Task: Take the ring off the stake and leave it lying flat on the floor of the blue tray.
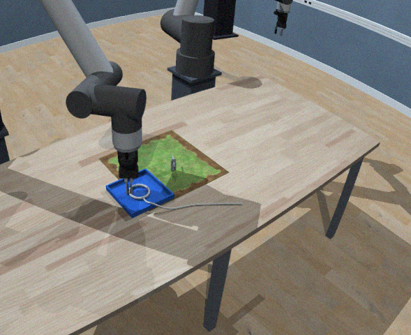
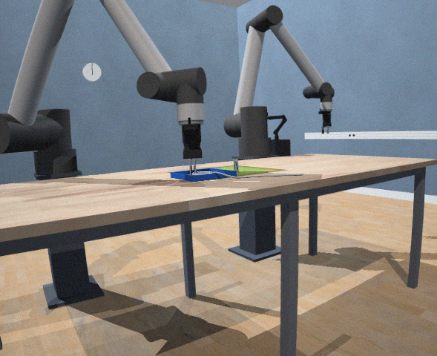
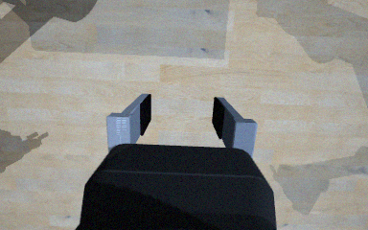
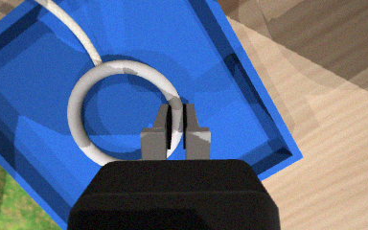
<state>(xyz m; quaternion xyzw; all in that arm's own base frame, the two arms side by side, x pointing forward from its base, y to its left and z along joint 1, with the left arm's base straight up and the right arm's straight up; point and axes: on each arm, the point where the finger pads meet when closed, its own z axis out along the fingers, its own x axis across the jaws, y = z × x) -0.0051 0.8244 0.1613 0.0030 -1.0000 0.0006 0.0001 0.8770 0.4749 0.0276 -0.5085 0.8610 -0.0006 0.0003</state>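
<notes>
Right now the grey ring is 30 mm to the left of my right hand, 20 mm ahead of it and 10 mm below it. The rest, counted from my right hand: mat: 200 mm to the left, 90 mm behind, 40 mm below; then grey stake: 220 mm to the left, 40 mm behind; then blue tray: 30 mm to the left, 20 mm below, 20 mm ahead.
</notes>
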